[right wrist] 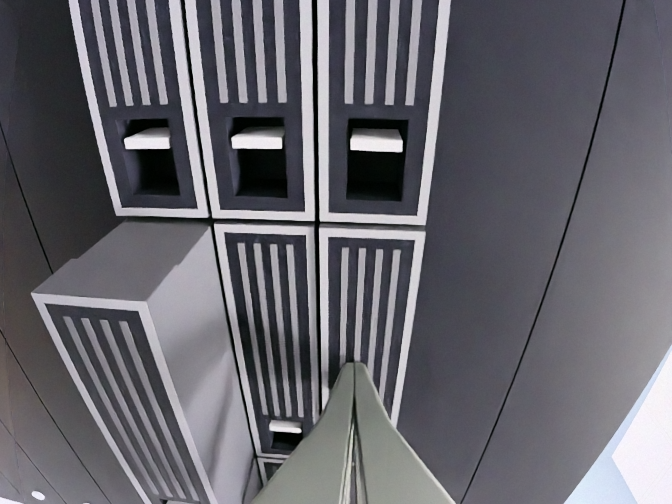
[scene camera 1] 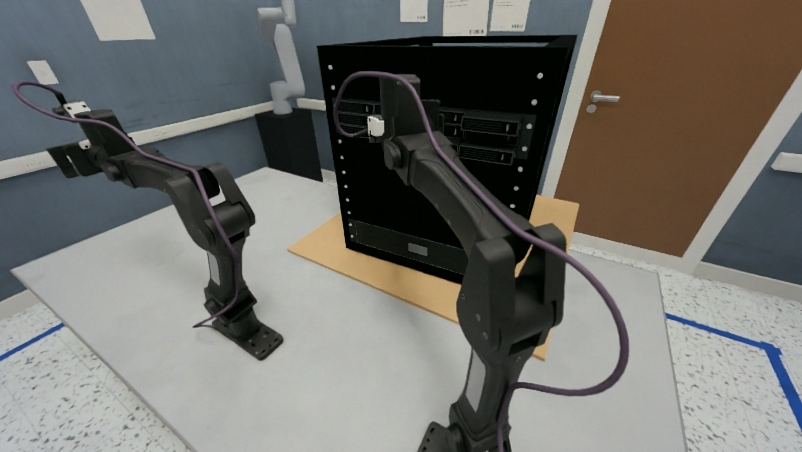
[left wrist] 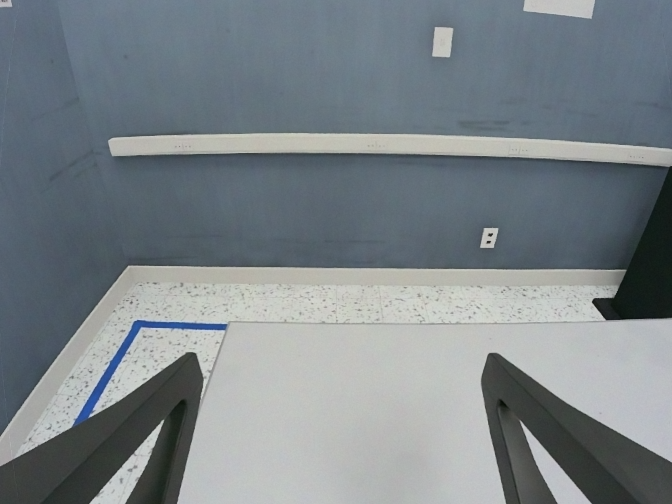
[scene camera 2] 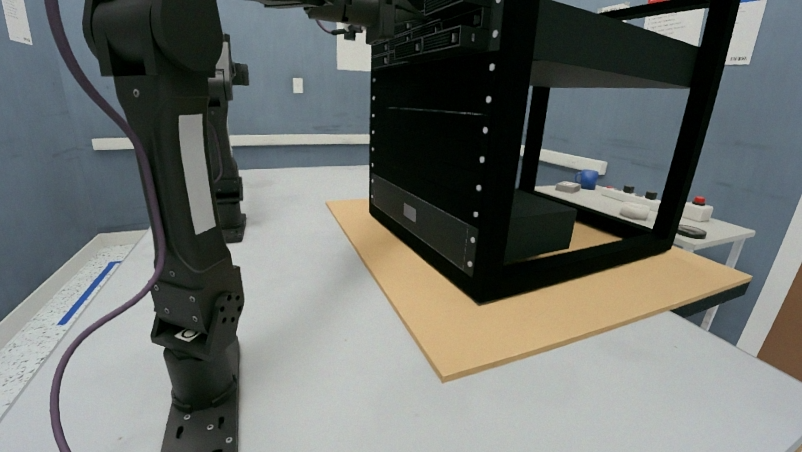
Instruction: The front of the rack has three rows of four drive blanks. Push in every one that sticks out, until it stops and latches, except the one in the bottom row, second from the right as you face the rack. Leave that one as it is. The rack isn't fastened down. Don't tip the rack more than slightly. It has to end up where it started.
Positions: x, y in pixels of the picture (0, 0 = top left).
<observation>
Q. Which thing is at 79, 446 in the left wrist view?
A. My left gripper.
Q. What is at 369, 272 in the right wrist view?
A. A drive blank.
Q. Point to a black rack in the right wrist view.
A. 534, 334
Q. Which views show the black rack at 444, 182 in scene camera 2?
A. The right wrist view, scene camera 1 and scene camera 2 only.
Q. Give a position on a tan board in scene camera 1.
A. At 325, 246
</observation>
